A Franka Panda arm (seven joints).
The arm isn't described. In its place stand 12 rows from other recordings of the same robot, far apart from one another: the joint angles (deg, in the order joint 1, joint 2, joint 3, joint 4, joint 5, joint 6, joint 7), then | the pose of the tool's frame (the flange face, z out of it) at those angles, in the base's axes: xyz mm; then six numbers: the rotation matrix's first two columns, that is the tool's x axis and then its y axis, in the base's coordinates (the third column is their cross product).
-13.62, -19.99, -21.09, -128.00, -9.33, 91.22, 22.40 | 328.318, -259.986, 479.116, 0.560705, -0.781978, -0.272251, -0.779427, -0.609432, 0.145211
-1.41, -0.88, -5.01, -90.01, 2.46, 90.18, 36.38 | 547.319, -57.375, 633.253, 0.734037, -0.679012, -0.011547, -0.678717, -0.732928, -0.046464
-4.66, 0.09, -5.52, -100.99, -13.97, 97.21, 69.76 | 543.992, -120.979, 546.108, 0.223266, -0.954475, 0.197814, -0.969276, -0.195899, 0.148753
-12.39, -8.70, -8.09, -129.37, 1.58, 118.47, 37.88 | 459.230, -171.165, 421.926, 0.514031, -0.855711, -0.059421, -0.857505, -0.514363, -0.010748
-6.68, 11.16, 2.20, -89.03, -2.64, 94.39, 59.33 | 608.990, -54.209, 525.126, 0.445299, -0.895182, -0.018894, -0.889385, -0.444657, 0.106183
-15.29, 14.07, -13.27, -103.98, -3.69, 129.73, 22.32 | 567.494, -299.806, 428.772, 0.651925, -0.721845, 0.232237, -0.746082, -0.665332, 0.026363
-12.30, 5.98, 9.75, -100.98, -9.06, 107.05, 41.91 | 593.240, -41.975, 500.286, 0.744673, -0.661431, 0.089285, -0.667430, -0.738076, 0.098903
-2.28, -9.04, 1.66, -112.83, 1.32, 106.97, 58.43 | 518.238, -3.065, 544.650, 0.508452, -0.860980, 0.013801, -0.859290, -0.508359, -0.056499
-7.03, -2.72, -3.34, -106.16, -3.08, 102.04, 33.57 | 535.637, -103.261, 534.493, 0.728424, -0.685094, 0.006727, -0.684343, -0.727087, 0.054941
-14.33, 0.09, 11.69, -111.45, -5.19, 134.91, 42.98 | 593.017, -28.640, 521.378, 0.663565, -0.663605, 0.345413, -0.635710, -0.743573, -0.207298
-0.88, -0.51, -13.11, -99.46, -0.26, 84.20, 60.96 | 513.808, -128.988, 545.475, 0.244728, -0.961944, -0.121544, -0.937369, -0.266777, 0.223985
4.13, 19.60, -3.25, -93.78, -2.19, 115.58, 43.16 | 660.840, 11.798, 423.218, 0.751530, -0.656497, 0.064921, -0.658476, -0.752485, 0.013260
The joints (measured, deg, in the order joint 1, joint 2, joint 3, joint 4, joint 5, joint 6, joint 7), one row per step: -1.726, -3.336, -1.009, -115.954, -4.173, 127.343, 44.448; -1.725, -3.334, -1.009, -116.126, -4.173, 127.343, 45.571; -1.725, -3.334, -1.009, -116.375, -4.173, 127.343, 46.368; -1.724, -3.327, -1.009, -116.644, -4.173, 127.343, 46.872; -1.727, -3.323, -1.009, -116.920, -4.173, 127.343, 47.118; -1.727, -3.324, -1.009, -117.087, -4.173, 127.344, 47.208; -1.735, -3.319, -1.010, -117.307, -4.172, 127.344, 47.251; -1.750, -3.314, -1.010, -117.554, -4.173, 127.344, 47.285; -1.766, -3.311, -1.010, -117.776, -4.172, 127.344, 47.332; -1.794, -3.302, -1.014, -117.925, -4.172, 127.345, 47.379; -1.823, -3.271, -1.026, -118.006, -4.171, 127.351, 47.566; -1.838, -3.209, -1.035, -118.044, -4.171, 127.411, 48.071; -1.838, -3.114, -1.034, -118.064, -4.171, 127.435, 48.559; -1.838, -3.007, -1.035, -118.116, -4.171, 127.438, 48.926; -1.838, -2.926, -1.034, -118.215, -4.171, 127.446, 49.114; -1.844, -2.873, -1.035, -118.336, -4.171, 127.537, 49.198
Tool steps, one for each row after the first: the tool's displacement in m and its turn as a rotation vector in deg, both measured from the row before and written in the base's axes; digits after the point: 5 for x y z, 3 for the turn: -0.00045, 0.00003, -0.00152, 0.290, 0.096, -1.083; -0.00067, 0.00003, -0.00216, 0.209, 0.194, -0.770; -0.00072, 0.00005, -0.00240, 0.135, 0.241, -0.486; -0.00076, 0.00001, -0.00243, 0.072, 0.263, -0.241; -0.00047, 0.00002, -0.00143, 0.029, 0.159, -0.087; -0.00062, -0.00006, -0.00195, 0.022, 0.222, -0.051; -0.00071, -0.00011, -0.00218, 0.019, 0.249, -0.047; -0.00065, -0.00012, -0.00194, 0.022, 0.222, -0.062; -0.00043, -0.00029, -0.00137, 0.018, 0.154, -0.078; -0.00017, -0.00039, -0.00099, 0.047, 0.093, -0.223; 0.00012, -0.00023, -0.00082, 0.112, 0.006, -0.512; 0.00022, 0.00001, -0.00105, 0.108, 0.058, -0.473; 0.00012, -0.00001, -0.00148, 0.084, 0.131, -0.359; -0.00008, 0.00002, -0.00162, 0.047, 0.159, -0.182; -0.00011, -0.00004, -0.00138, 0.024, 0.077, -0.083
